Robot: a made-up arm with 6 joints. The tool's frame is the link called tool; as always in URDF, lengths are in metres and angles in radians.
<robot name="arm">
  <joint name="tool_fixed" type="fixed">
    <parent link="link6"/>
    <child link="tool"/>
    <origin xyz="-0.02 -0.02 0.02" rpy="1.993 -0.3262 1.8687"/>
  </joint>
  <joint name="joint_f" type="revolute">
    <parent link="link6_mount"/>
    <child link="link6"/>
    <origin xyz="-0.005 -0.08 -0.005" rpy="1.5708 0 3.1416"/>
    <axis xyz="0 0 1"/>
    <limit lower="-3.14" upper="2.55"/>
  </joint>
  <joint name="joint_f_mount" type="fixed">
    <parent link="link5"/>
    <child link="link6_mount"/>
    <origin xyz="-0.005 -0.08 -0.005"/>
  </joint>
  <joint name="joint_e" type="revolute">
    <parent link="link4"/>
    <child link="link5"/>
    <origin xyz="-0.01 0.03 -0.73" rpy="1.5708 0 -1.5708"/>
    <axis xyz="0 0 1"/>
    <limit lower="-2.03" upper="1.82"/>
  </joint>
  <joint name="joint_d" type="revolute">
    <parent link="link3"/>
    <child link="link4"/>
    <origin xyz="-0.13 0.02 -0.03" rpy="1.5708 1.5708 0"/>
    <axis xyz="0 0 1"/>
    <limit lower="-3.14" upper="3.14"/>
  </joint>
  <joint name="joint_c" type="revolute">
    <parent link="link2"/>
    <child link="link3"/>
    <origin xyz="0 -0.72 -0.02" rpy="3.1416 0 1.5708"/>
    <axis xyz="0 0 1"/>
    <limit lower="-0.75" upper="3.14"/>
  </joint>
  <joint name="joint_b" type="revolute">
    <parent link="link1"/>
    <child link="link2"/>
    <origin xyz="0 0.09 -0.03" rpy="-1.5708 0 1.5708"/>
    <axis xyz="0 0 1"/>
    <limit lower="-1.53" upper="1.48"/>
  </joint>
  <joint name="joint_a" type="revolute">
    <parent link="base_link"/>
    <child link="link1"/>
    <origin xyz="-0.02 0.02 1.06" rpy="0 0 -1.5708"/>
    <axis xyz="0 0 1"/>
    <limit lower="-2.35" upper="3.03"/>
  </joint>
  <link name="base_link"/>
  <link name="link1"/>
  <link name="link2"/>
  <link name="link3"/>
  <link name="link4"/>
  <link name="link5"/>
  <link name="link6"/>
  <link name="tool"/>
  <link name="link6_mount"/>
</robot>
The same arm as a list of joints. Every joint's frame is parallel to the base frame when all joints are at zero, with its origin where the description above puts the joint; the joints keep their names.
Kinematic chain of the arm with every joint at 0, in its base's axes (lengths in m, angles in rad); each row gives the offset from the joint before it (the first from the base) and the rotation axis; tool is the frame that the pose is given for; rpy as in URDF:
joint_a: xyz -0.0200 0.0200 1.0600 axis +z
joint_b: xyz 0.0900 0.0000 -0.0300 axis +y
joint_c: xyz 0.0000 -0.0200 0.7200 axis -y
joint_d: xyz 0.0200 0.0300 0.1300 axis -x
joint_e: xyz 0.7300 -0.0100 -0.0300 axis -y
joint_f: xyz 0.1600 0.0100 -0.0100 axis -x
tool: xyz -0.0200 0.0200 0.0200 rpy -2.6213 -0.2817 -1.9109
Joint limits (rad, base to tool): -2.3500..3.0300 -1.5300..1.4800 -0.7500..3.1400 -3.1400..3.1400 -2.0300..1.8200 -3.1400..2.5500

